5 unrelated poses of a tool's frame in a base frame.
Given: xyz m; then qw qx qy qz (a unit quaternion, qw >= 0).
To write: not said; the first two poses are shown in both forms.
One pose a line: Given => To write
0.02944, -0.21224, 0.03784, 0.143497, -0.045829, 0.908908, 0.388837 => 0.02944, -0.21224, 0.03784, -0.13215, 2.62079, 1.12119
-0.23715, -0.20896, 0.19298, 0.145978, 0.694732, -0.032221, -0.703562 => -0.23715, -0.20896, 0.19298, 2.00044, -0.09278, -2.02586
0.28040, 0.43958, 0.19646, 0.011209, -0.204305, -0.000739, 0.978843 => 0.28040, 0.43958, 0.19646, -0.63730, -0.00231, 3.05337
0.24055, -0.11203, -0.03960, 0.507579, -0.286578, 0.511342, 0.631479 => 0.24055, -0.11203, -0.03960, -0.69078, 1.23256, 1.52214
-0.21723, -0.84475, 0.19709, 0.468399, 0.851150, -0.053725, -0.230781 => -0.21723, -0.84475, 0.19709, 2.08726, -0.13175, -0.56594
